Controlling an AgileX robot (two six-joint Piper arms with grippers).
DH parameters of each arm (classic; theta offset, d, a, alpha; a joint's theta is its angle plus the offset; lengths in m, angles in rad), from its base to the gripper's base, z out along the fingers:
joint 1: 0 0.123 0 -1.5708
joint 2: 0.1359 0 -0.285 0
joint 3: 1.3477 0 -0.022 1.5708
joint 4: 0 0.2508 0 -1.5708
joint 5: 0 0 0.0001 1.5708
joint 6: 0 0.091 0 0
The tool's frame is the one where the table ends.
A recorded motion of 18 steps. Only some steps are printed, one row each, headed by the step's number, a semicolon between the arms.
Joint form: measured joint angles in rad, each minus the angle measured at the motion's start. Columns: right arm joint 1, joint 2, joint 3, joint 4, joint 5, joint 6; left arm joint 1, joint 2, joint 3, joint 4, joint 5, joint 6.
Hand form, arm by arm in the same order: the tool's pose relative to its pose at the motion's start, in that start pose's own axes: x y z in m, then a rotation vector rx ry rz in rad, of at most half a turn. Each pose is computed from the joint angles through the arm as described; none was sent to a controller.
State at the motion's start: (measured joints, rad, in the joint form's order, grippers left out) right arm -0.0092 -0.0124 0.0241 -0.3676 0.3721 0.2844; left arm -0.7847 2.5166 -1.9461 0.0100 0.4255 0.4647
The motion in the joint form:
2: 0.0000 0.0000 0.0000 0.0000 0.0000 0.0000; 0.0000 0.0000 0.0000 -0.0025 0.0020 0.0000
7: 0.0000 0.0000 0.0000 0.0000 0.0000 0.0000; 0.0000 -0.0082 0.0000 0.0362 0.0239 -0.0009
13: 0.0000 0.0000 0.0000 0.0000 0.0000 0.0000; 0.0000 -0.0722 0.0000 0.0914 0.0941 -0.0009
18: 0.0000 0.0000 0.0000 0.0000 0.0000 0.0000; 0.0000 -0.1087 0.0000 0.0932 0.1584 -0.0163
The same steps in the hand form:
2: 0.0000 0.0000 0.0000 0.0000 0.0000 0.0000; 0.0001 -0.0002 0.0000 0.0018 0.0013 -0.0023
7: 0.0000 0.0000 0.0000 0.0000 0.0000 0.0000; 0.0000 0.0017 -0.0033 -0.0069 0.0210 0.0318
13: 0.0000 0.0000 0.0000 0.0000 0.0000 0.0000; -0.0127 0.0114 -0.0300 -0.0306 0.0398 0.0786
18: 0.0000 0.0000 0.0000 0.0000 0.0000 0.0000; -0.0177 0.0147 -0.0457 -0.0233 0.0668 0.0622

